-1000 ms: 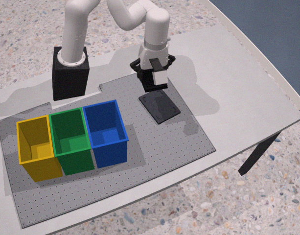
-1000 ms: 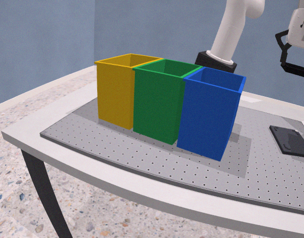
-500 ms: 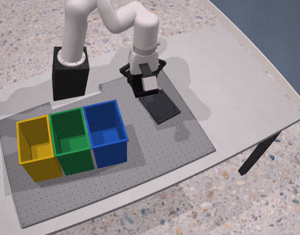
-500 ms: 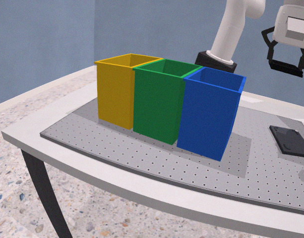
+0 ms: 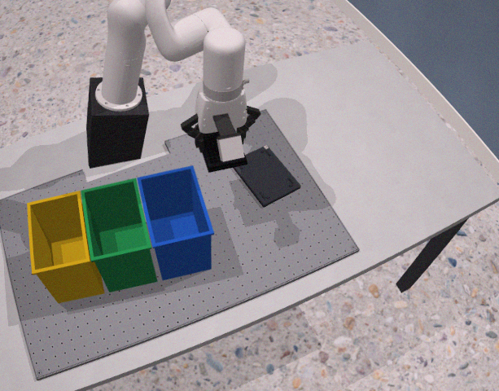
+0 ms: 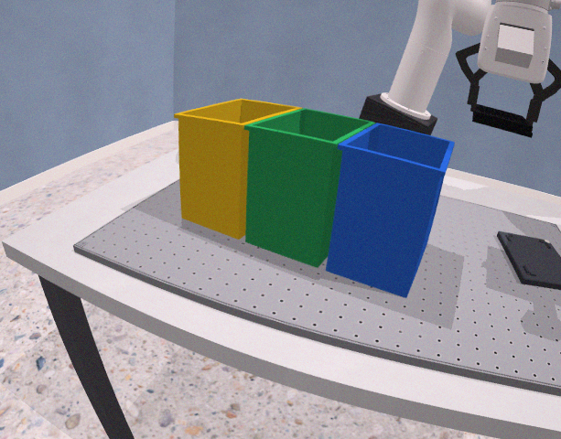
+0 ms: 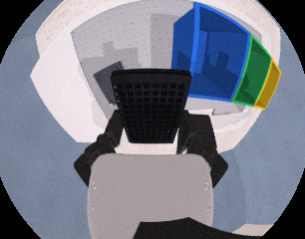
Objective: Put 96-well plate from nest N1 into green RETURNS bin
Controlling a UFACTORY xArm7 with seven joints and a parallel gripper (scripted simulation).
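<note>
The green bin is 2 cm ahead of my hand, 27 cm to the right of it and 16 cm below it. Round my hand: blue bin: 5 cm ahead, 15 cm to the right, 16 cm below; then dark plate nest: 1 cm behind, 15 cm to the left, 24 cm below; then black 96-well plate: 1 cm below.
</note>
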